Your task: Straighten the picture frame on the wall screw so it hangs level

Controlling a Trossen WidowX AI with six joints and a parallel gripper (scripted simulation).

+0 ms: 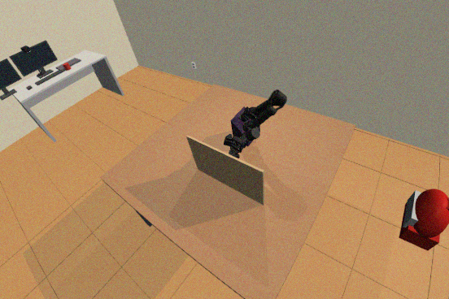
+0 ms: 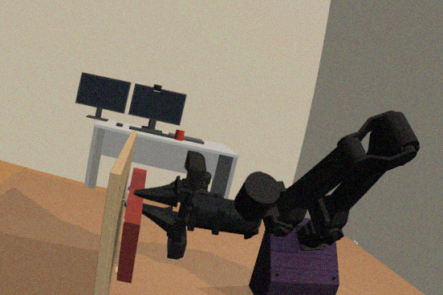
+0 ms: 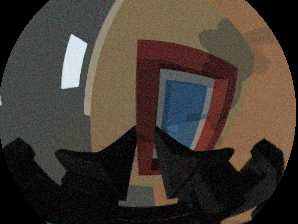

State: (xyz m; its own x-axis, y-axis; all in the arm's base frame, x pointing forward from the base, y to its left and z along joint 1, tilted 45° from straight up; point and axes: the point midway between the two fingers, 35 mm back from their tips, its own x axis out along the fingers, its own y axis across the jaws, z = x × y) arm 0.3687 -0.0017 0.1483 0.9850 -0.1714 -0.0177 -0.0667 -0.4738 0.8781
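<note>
The picture frame is 5 cm below my gripper tip and 2 cm to the right of it. From my gripper tip the other things lie so: wooden wall board (6 cm below, 2 cm ahead, 1 cm to the right).
</note>
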